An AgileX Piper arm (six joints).
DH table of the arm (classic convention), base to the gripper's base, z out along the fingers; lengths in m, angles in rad. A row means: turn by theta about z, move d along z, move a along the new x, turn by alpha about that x. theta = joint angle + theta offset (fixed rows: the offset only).
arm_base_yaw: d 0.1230  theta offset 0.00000  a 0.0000  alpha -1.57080
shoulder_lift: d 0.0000  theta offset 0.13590  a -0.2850  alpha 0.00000
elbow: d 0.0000  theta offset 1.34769  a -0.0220  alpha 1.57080
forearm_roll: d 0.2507  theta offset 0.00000  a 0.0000  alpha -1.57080
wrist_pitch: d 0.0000  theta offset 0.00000  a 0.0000  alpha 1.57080
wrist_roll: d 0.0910  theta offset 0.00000  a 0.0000  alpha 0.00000
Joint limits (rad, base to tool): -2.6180..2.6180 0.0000..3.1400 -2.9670..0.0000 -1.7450..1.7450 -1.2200..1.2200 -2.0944..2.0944
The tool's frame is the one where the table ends.
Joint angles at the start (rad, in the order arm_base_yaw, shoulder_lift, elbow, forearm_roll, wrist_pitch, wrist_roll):
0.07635 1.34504 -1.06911 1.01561 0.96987 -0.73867
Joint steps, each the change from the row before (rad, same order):
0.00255 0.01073 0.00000 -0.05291 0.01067 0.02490
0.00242 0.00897 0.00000 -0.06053 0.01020 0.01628
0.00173 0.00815 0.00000 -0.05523 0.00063 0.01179
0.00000 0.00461 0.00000 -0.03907 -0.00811 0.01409
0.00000 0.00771 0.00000 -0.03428 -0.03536 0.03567
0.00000 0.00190 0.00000 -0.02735 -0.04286 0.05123
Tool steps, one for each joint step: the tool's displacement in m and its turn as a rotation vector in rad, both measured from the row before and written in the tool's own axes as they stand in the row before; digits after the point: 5 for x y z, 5 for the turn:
0.00375 -0.00431 0.00289 0.02385 0.04613 0.00122
0.00391 -0.00442 0.00245 0.02984 0.04834 -0.01260
0.00285 -0.00460 0.00220 0.03344 0.03698 -0.01434
0.00133 -0.00373 0.00113 0.02997 0.01776 -0.00460
-0.00087 -0.00554 0.00195 0.04306 -0.00472 0.02067
-0.00196 -0.00426 0.00042 0.04234 -0.02101 0.03584

